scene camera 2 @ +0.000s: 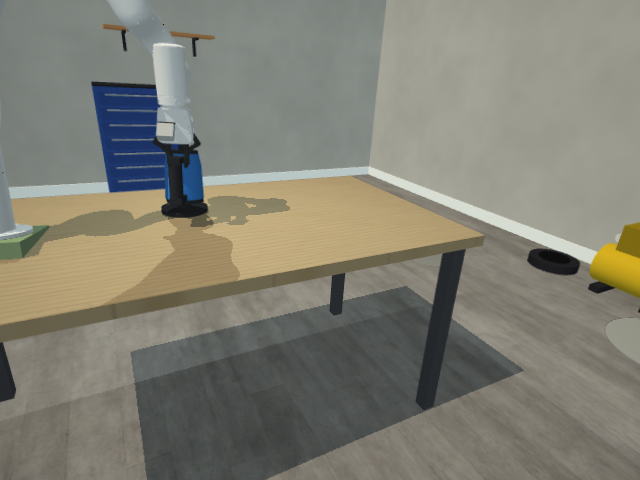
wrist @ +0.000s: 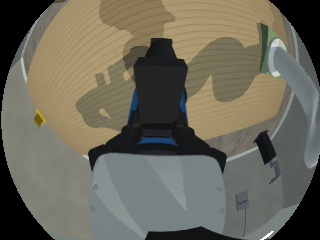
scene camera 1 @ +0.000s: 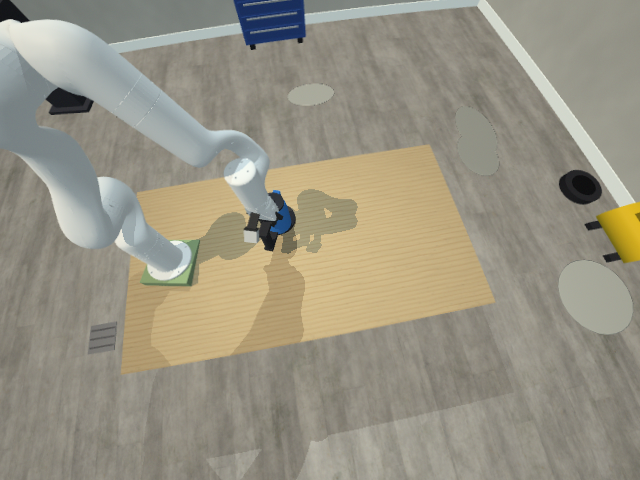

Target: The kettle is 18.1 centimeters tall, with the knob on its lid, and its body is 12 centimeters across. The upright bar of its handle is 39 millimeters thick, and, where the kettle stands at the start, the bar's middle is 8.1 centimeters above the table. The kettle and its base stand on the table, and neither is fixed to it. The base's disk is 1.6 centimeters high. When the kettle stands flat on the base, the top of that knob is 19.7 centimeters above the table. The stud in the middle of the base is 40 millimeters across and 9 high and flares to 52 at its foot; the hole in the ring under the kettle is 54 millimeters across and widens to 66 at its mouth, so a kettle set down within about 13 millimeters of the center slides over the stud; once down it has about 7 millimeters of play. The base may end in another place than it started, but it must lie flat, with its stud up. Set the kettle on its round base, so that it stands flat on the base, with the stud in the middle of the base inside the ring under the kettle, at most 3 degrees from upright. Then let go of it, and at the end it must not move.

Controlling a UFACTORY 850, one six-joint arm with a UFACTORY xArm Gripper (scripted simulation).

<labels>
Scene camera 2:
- my gripper: 179, 166
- blue kettle: 185, 184
</labels>
